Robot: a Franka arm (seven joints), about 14 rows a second.
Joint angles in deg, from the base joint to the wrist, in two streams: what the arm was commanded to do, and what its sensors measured. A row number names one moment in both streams.
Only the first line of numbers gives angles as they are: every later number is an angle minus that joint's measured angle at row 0.
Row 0, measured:
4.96, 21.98, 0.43, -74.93, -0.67, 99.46, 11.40
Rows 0 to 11, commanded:
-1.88, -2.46, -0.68, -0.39, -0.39, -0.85, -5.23
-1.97, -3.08, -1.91, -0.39, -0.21, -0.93, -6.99
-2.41, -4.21, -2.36, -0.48, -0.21, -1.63, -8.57
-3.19, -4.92, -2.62, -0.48, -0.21, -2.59, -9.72
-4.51, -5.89, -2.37, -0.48, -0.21, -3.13, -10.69
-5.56, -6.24, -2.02, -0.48, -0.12, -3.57, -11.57
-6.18, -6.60, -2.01, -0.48, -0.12, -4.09, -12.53
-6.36, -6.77, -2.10, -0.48, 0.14, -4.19, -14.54
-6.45, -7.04, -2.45, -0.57, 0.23, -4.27, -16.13
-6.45, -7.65, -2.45, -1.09, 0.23, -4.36, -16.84
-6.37, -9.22, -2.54, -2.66, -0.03, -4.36, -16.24
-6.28, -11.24, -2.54, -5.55, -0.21, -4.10, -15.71
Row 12, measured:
-6.20, -6.97, -2.78, -0.52, 0.02, -4.04, -15.07
